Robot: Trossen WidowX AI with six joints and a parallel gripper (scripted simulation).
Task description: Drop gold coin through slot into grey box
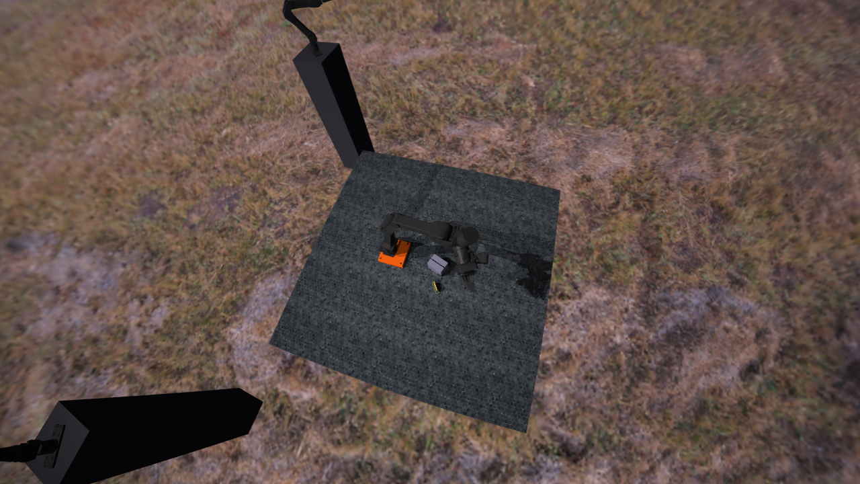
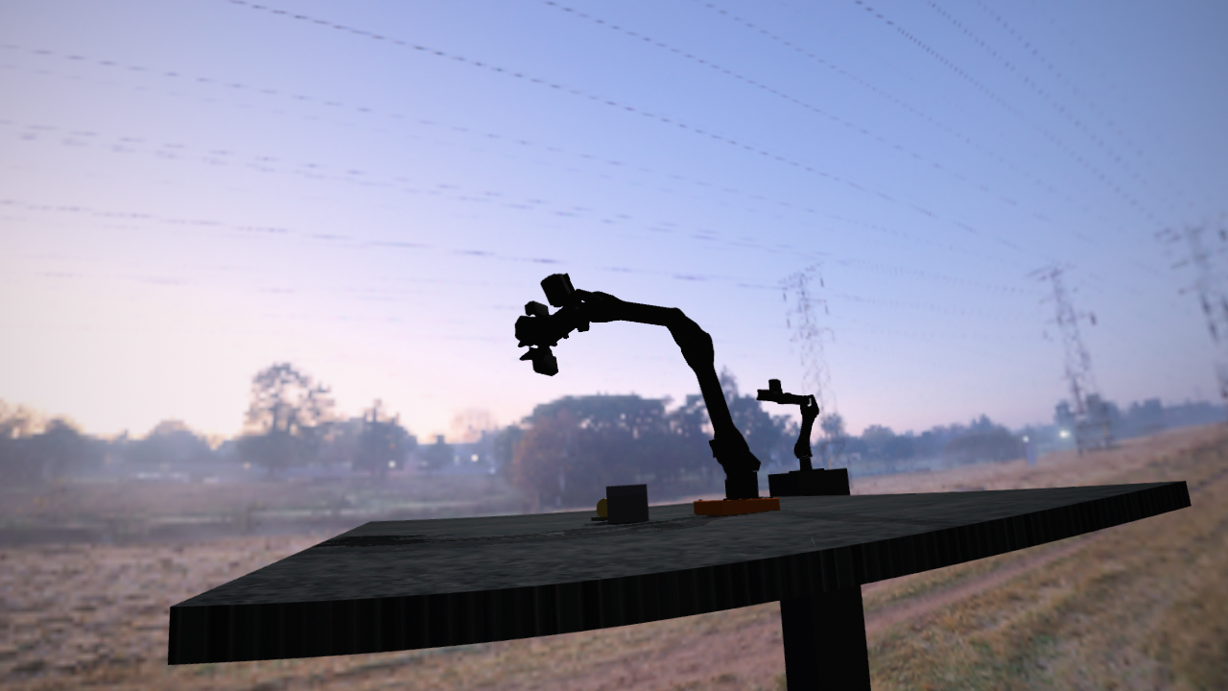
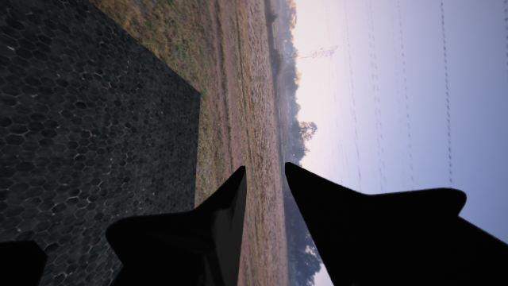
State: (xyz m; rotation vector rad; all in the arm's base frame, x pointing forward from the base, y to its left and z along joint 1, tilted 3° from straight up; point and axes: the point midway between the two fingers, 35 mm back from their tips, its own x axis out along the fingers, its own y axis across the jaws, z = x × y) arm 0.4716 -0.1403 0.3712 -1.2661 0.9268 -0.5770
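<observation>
Right now my gripper tip is 180 mm past the gold coin, 70 mm to the right of it and 380 mm above it.
</observation>
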